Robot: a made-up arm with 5 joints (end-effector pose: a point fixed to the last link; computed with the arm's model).
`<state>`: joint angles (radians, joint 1 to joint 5).
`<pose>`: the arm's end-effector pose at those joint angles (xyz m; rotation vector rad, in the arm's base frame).
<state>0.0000 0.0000 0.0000 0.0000 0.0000</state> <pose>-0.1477 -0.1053 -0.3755 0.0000 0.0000 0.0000</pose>
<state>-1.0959 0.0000 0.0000 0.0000 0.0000</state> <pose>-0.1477 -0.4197 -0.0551 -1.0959 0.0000 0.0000</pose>
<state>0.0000 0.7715 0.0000 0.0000 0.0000</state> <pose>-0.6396 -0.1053 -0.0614 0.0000 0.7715 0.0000</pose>
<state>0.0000 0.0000 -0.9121 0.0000 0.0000</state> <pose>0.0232 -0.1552 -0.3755 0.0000 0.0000 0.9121</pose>
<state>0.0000 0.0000 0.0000 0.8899 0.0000</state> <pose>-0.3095 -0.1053 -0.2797 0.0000 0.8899 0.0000</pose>
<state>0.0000 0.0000 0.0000 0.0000 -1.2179</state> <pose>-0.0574 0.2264 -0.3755 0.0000 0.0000 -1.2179</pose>
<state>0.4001 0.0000 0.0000 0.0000 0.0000</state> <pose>-0.1477 0.0658 -0.3835 0.4001 0.0000 0.0000</pose>
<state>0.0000 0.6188 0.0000 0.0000 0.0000</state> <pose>-0.5640 -0.1053 -0.1524 0.0000 0.6188 0.0000</pose>
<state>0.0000 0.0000 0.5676 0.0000 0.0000</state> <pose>-0.2065 -0.0086 -0.3755 0.0000 0.0000 -0.5676</pose>
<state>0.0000 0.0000 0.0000 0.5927 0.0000</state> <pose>-0.2659 -0.1053 -0.3274 0.0000 0.5927 0.0000</pose>
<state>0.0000 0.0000 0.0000 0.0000 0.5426</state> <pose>-0.0548 -0.2369 -0.3755 0.0000 0.0000 0.5426</pose>
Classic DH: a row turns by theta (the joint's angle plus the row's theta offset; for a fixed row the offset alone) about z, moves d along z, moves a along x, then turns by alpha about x. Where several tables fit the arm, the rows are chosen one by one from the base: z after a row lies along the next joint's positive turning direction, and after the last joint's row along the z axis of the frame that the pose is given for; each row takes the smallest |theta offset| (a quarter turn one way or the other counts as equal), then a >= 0, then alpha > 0; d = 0 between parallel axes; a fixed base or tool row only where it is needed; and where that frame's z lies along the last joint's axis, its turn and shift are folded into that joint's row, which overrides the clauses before.
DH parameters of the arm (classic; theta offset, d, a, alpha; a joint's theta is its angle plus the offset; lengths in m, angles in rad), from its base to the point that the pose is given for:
base (fixed): 1.5708 0.0423 0 1.5708
joint 1: 1.5708 -0.0069 0.3449 1.5708
joint 2: -1.5708 0.0439 0.0045 1.5708
joint 3: 0 0.5451 0.1167 -1.5708
joint 4: 0 -0.0481 -0.2634 -1.5708
joint 5: 0.3431 0 0.3005 0
tool (fixed): 2.7985 -0.2176 0 0

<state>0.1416 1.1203 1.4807 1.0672 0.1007</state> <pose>-0.6768 0.2988 0.3404 0.1063 1.7973 -1.5605</pose>
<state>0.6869 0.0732 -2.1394 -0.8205 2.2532</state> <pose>-0.0762 0.3547 0.3801 0.4160 1.5613 -1.3577</pose>
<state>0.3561 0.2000 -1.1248 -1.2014 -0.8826</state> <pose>-0.1908 0.2455 -0.1319 1.3708 -0.4946 0.0257</pose>
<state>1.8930 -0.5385 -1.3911 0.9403 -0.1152</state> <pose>0.3729 0.2647 -0.1662 0.7995 -0.5842 0.7580</pose>
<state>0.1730 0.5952 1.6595 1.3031 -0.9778</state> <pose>-0.2293 0.3910 -0.1506 -0.0926 2.0756 -2.2901</pose>
